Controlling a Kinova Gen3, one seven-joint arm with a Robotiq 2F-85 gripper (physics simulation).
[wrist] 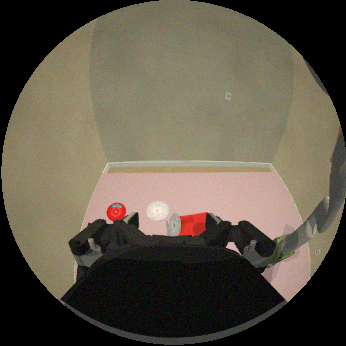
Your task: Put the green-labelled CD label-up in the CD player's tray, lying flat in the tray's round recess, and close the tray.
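Where they show: gripper, fingertip midpoint: (171, 220); arm's base, link origin: (286, 245).
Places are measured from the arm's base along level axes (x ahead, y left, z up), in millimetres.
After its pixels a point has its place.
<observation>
My gripper (171, 220) @(y -49, x 548, z 299 mm) is open, with nothing between its fingers. Beyond the fingertips, in the lower middle of the wrist view, a red block (194, 224) @(y -192, x 464, z -44 mm) lies on the pink table, partly hidden by the right finger and the gripper body. A grey disc (174, 226) @(y -187, x 547, z -66 mm) leans upright at the block's left side. The green-labelled CD does not show in this view, and neither do the CD player and its tray.
A white disc (157, 210) @(y -286, x 641, z -126 mm) lies flat left of the block. A red disc (116, 211) @(y -241, x 863, z -126 mm) lies farther left, near the left finger. The pink table (200, 186) @(y -479, x 411, z -127 mm) ends at a pale raised edge (187, 164) before the wall. The green arm base (284, 249) @(y 17, x 46, z 21 mm) is at the right.
</observation>
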